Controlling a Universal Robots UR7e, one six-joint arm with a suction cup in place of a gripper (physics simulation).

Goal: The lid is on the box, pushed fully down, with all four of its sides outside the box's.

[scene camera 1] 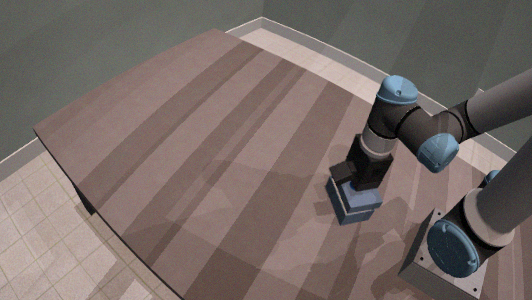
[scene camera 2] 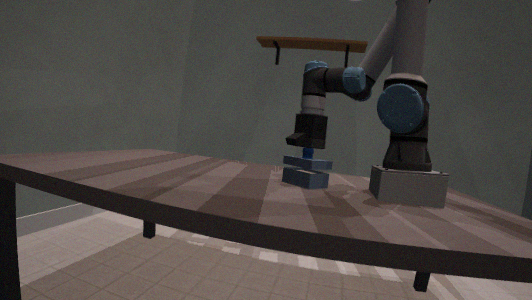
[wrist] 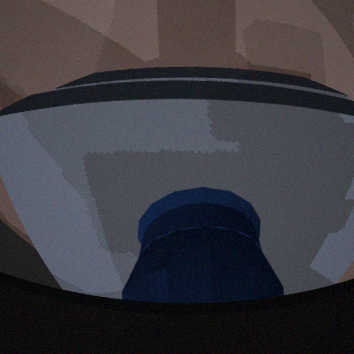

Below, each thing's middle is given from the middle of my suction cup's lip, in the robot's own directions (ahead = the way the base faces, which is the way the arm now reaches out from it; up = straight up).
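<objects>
The blue-grey lid (scene camera 1: pixel 353 201) has my suction cup 2 cm above it and 1 cm to the left of it. Going by their middles, that lid is the nearest to my suction cup of the things named here. There's also the blue-grey box (scene camera 2: pixel 306 178), which is 7 cm below my suction cup and 1 cm to the right of it.
</objects>
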